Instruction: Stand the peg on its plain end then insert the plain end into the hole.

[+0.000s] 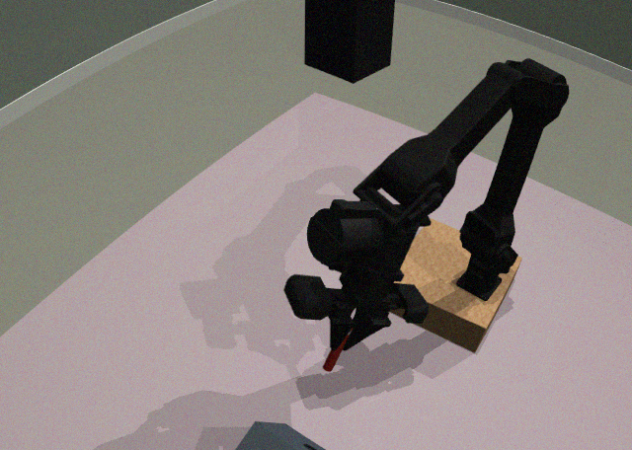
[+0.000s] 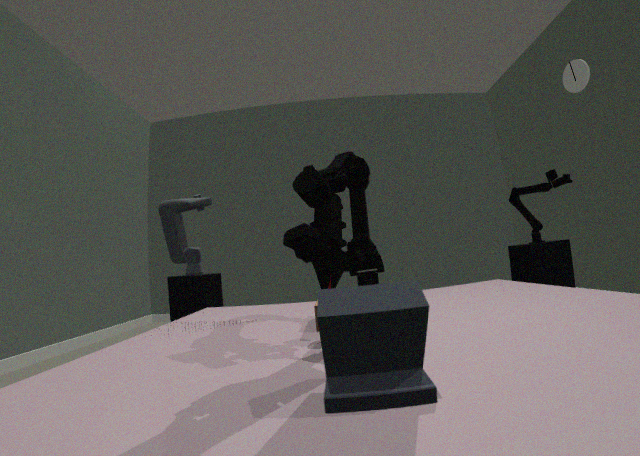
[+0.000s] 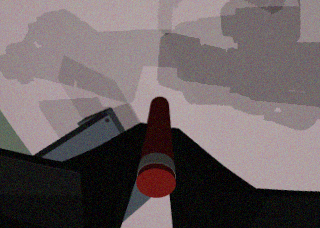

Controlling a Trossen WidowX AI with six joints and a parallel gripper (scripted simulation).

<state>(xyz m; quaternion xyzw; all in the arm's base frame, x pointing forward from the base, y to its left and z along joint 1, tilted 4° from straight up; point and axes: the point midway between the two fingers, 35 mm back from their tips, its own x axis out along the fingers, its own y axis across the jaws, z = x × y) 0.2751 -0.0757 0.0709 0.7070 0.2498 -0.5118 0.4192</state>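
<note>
The sloped panel is 16 cm ahead of my gripper tip, 7 cm to the left of it and 4 cm below it. Also, from my gripper tip: red peg 1 cm behind, 1 cm above.
</note>
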